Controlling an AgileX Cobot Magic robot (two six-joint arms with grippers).
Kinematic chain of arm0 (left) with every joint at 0, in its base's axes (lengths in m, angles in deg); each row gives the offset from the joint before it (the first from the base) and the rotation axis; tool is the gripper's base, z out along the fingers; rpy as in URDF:
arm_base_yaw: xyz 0 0 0.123 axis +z
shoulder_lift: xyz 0 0 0 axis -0.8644 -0.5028 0
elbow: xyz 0.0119 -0.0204 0.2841 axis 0.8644 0.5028 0
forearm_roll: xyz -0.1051 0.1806 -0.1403 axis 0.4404 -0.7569 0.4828
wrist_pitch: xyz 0 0 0 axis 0.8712 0.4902 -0.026
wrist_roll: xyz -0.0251 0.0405 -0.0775 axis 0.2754 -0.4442 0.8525
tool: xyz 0 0 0 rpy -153.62 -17.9 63.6
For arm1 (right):
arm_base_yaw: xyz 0 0 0.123 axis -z
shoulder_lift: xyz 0 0 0 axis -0.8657 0.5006 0
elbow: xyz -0.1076 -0.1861 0.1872 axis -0.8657 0.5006 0
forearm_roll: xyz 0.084 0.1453 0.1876 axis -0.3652 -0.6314 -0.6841
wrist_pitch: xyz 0 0 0 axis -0.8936 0.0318 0.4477
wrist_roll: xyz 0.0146 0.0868 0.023 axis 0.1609 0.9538 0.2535
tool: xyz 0 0 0 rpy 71.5 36.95 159.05
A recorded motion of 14 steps. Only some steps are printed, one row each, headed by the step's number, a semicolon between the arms.
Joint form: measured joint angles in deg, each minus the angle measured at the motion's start. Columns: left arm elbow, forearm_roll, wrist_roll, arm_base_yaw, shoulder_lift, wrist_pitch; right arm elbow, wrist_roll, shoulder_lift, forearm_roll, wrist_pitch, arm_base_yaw.
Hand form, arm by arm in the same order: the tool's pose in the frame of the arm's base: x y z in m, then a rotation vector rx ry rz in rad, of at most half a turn. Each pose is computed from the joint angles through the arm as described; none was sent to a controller.
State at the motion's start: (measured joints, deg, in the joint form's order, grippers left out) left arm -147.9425 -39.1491 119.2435 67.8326 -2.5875 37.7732; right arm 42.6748 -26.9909 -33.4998 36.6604 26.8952 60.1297
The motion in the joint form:
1: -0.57 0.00 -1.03 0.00 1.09 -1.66; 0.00 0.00 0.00 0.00 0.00 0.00
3: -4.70 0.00 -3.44 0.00 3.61 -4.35; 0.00 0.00 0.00 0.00 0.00 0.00
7: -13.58 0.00 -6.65 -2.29 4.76 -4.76; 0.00 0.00 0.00 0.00 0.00 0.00
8: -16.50 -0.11 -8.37 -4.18 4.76 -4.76; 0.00 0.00 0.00 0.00 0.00 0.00
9: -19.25 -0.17 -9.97 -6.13 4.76 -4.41; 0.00 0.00 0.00 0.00 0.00 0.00
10: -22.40 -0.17 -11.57 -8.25 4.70 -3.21; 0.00 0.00 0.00 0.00 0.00 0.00
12: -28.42 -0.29 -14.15 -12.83 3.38 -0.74; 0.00 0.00 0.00 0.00 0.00 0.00
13: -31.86 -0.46 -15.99 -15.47 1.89 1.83; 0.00 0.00 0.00 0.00 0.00 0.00
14: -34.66 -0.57 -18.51 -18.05 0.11 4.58; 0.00 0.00 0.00 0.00 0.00 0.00
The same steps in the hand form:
1: 0.3677 0.0586 0.3960 -0.5641 1.6362 -0.1733; -0.0055 0.0017 0.2785 -0.0507 2.0298 -0.0096
3: 0.3549 0.0540 0.4399 -0.4665 1.5088 -0.1832; -0.0055 0.0017 0.2785 -0.0507 2.0298 -0.0096
7: 0.3402 0.0377 0.4995 -0.3504 1.3540 -0.1902; -0.0055 0.0017 0.2785 -0.0507 2.0298 -0.0096
8: 0.3362 0.0261 0.5162 -0.2968 1.3146 -0.1953; -0.0055 0.0017 0.2785 -0.0507 2.0298 -0.0096
9: 0.3314 0.0149 0.5312 -0.2520 1.2798 -0.2006; -0.0055 0.0017 0.2785 -0.0507 2.0298 -0.0096
10: 0.3253 0.0039 0.5468 -0.2178 1.2476 -0.2035; -0.0055 0.0017 0.2785 -0.0507 2.0298 -0.0096
12: 0.3198 -0.0191 0.5687 -0.1615 1.2074 -0.2213; -0.0055 0.0017 0.2785 -0.0507 2.0298 -0.0096
13: 0.3215 -0.0315 0.5753 -0.1403 1.2107 -0.2158; -0.0055 0.0017 0.2785 -0.0507 2.0298 -0.0096
14: 0.3267 -0.0443 0.5764 -0.1150 1.2330 -0.1973; -0.0055 0.0017 0.2785 -0.0507 2.0298 -0.0096

